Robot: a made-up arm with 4 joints. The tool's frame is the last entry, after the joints.
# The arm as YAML. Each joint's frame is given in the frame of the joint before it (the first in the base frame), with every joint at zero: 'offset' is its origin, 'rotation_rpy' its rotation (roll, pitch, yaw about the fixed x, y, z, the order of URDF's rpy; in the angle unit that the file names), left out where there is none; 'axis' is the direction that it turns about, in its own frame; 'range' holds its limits. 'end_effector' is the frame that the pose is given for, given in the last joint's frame.
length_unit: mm
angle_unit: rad
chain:
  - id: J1
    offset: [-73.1, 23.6, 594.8]
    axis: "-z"
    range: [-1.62, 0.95]
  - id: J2
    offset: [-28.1, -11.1, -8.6]
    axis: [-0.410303, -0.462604, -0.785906]
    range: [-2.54, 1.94]
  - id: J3
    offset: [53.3, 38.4, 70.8]
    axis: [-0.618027, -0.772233, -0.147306]
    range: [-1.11, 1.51]
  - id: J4
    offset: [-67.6, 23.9, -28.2]
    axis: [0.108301, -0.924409, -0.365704]
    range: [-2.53, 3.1]
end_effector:
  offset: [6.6, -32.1, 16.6]
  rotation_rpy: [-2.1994, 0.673, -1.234]
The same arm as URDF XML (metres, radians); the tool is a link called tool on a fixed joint. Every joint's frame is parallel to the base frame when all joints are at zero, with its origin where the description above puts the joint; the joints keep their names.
<robot name="arm">
<joint name="tool_joint" type="fixed"><parent link="link4"/><child link="tool"/><origin xyz="0.0066 -0.0321 0.0166" rpy="-2.1994 0.6730 -1.2340"/></joint>
<joint name="J4" type="revolute"><parent link="link3"/><child link="link4"/><origin xyz="-0.0676 0.0239 -0.0282" rpy="0.0000 0.0000 0.0000"/><axis xyz="0.108301 -0.924409 -0.365704"/><limit lower="-2.5300" upper="3.1000"/></joint>
<joint name="J3" type="revolute"><parent link="link2"/><child link="link3"/><origin xyz="0.0533 0.0384 0.0708" rpy="0.0000 0.0000 0.0000"/><axis xyz="-0.618027 -0.772233 -0.147306"/><limit lower="-1.1100" upper="1.5100"/></joint>
<joint name="J2" type="revolute"><parent link="link1"/><child link="link2"/><origin xyz="-0.0281 -0.0111 -0.0086" rpy="0.0000 0.0000 0.0000"/><axis xyz="-0.410303 -0.462604 -0.785906"/><limit lower="-2.5400" upper="1.9400"/></joint>
<joint name="J1" type="revolute"><parent link="base_link"/><child link="link1"/><origin xyz="-0.0731 0.0236 0.5948" rpy="0.0000 0.0000 0.0000"/><axis xyz="0 0 -1"/><limit lower="-1.6200" upper="0.9500"/></joint>
<link name="base_link"/>
<link name="link1"/>
<link name="link2"/>
<link name="link3"/>
<link name="link4"/>
<link name="tool"/>
</robot>

